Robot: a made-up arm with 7 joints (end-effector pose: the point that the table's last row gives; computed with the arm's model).
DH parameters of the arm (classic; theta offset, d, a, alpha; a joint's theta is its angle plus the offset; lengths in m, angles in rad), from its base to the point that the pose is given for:
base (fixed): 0 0 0 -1.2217
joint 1: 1.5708 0 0 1.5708
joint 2: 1.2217 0 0 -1.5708
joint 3: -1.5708 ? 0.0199 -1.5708
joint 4: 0 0 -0.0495 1.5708
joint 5: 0 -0.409 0 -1.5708
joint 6: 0 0 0 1.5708
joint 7: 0 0 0 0
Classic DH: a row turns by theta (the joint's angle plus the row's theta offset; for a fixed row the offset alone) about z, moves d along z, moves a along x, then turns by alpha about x.
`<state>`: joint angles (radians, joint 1 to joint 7).
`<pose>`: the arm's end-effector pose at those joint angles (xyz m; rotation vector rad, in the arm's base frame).
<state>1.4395 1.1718 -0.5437 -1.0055 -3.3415 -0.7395 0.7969</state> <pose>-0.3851 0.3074 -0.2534 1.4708 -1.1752 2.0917</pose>
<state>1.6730 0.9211 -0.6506 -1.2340 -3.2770 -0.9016 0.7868</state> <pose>-0.4594 0.0869 -0.2498 1.8832 -0.8056 2.2160</pose>
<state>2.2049 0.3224 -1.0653 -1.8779 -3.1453 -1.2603 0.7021</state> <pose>-0.1953 -0.3134 -0.2329 -1.9086 -0.4169 -1.7065</pose>
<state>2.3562 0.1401 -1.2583 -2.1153 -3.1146 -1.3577 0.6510</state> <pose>-0.0363 -0.3011 -0.2539 -1.6233 -0.7413 -1.5208</pose>
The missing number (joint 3, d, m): -0.1776
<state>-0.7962 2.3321 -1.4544 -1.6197 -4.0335 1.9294 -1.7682</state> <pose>0.2559 0.4011 -0.0460 -0.7757 0.2851 -1.0911</pose>
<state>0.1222 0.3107 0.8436 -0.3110 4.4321 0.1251 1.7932</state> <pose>-0.0066 0.2489 -0.5352 0.6068 -0.2726 0.7572</pose>
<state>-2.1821 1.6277 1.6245 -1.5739 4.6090 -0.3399 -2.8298</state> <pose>-0.2695 0.3934 -0.0877 0.7564 1.1846 0.2718</pose>
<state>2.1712 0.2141 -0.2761 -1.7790 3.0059 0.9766 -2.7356</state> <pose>-0.3366 -0.0343 -0.3012 0.0497 -0.6713 0.4767</pose>
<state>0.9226 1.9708 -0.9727 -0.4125 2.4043 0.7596 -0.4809</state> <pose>-0.0208 0.5813 0.0907 1.1177 0.5258 0.5987</pose>
